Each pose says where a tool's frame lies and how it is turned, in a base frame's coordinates. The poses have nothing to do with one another.
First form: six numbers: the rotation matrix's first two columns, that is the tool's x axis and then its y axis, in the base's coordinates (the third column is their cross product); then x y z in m.
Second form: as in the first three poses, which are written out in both.
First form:
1: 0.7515 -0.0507 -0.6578 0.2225 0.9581 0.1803 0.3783 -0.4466 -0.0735
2: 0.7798 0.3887 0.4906 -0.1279 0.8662 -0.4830 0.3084 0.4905 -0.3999
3: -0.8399 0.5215 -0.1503 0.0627 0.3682 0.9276 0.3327 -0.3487 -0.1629
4: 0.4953 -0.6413 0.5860 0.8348 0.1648 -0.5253 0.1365 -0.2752 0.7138
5: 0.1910 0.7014 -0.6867 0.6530 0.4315 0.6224 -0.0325 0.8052 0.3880
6: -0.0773 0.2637 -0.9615 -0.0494 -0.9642 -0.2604 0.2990 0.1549 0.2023
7: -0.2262 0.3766 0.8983 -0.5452 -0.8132 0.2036 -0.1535 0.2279 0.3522
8: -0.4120 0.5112 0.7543 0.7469 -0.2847 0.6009 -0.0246 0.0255 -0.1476
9: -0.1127 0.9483 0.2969 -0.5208 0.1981 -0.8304 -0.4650 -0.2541 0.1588
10: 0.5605 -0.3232 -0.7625 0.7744 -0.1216 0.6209 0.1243 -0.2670 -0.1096
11: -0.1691 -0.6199 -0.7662 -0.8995 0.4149 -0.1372 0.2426 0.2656 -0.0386
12: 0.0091 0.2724 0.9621 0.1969 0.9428 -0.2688 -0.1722 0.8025 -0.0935
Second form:
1:
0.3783 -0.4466 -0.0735
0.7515 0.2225 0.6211
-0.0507 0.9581 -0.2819
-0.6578 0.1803 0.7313

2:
0.3084 0.4905 -0.3999
0.7798 -0.1279 -0.6127
0.3887 0.8662 0.3139
0.4906 -0.4830 0.7252

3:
0.3327 -0.3487 -0.1629
-0.8399 0.0627 0.5391
0.5215 0.3682 0.7697
-0.1503 0.9276 -0.3419

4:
0.1365 -0.2752 0.7138
0.4953 0.8348 0.2403
-0.6413 0.1648 0.7494
0.5860 -0.5253 0.6170

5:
-0.0325 0.8052 0.3880
0.1910 0.6530 0.7329
0.7014 0.4315 -0.5673
-0.6867 0.6224 -0.3756

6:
0.2990 0.1549 0.2023
-0.0773 -0.0494 -0.9957
0.2637 -0.9642 0.0274
-0.9615 -0.2604 0.0876

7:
-0.1535 0.2279 0.3522
-0.2262 -0.5452 0.8072
0.3766 -0.8132 -0.4437
0.8983 0.2036 0.3893

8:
-0.0246 0.0255 -0.1476
-0.4120 0.7469 0.5219
0.5112 -0.2847 0.8110
0.7543 0.6009 -0.2645

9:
-0.4650 -0.2541 0.1588
-0.1127 -0.5208 -0.8463
0.9483 0.1981 -0.2482
0.2969 -0.8304 0.4715

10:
0.1243 -0.2670 -0.1096
0.5605 0.7744 -0.2934
-0.3232 -0.1216 -0.9385
-0.7625 0.6209 0.1821

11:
0.2426 0.2656 -0.0386
-0.1691 -0.8995 0.4029
-0.6199 0.4149 0.6660
-0.7662 -0.1372 -0.6278

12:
-0.1722 0.8025 -0.0935
0.0091 0.1969 -0.9803
0.2724 0.9428 0.1919
0.9621 -0.2688 -0.0451

